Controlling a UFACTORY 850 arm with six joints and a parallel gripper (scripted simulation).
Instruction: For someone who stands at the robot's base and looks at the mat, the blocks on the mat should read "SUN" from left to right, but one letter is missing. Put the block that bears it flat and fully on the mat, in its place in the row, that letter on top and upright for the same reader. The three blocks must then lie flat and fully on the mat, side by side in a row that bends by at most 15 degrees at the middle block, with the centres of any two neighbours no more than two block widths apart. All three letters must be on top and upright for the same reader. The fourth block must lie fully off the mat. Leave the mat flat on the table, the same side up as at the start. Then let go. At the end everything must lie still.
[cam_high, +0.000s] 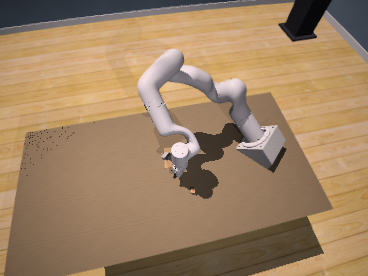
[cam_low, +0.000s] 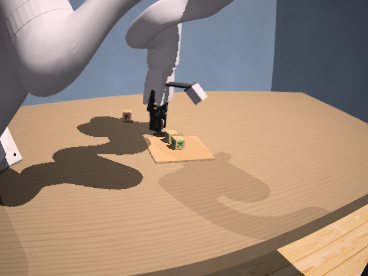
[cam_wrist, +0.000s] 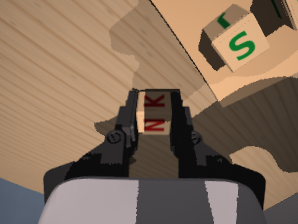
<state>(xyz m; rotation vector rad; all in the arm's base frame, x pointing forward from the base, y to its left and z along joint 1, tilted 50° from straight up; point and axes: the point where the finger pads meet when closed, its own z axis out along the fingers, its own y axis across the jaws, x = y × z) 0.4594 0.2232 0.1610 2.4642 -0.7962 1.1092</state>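
My gripper is now 12 cm to the left of the tan mat and 3 cm above it. Also, from my hand: N block 1 cm below.
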